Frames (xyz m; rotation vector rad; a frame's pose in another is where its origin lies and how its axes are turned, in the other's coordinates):
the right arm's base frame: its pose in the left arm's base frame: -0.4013 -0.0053 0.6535 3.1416 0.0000 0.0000
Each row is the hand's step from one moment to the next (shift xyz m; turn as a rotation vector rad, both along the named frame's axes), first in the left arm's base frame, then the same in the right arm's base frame.
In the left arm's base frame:
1: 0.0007 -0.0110 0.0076 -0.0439 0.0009 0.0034
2: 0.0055 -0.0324 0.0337 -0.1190 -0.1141 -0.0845
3: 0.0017 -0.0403 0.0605 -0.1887 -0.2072 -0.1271
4: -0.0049 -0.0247 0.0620 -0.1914 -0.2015 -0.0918
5: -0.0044 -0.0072 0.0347 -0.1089 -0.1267 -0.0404
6: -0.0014 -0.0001 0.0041 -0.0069 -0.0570 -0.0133
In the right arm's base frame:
1: 0.0007 0.0110 -0.0076 -0.0439 -0.0009 -0.0034
2: 0.0055 0.0324 -0.0337 -0.1190 0.1141 0.0845
3: 0.0017 0.0403 -0.0605 -0.1887 0.2072 0.1271
4: -0.0049 0.0247 -0.0620 -0.1914 0.2015 0.0918
5: -0.0044 0.0072 -0.0347 -0.1089 0.1267 0.0404
6: -0.0014 0.0001 -0.0041 -0.0069 0.0570 0.0133

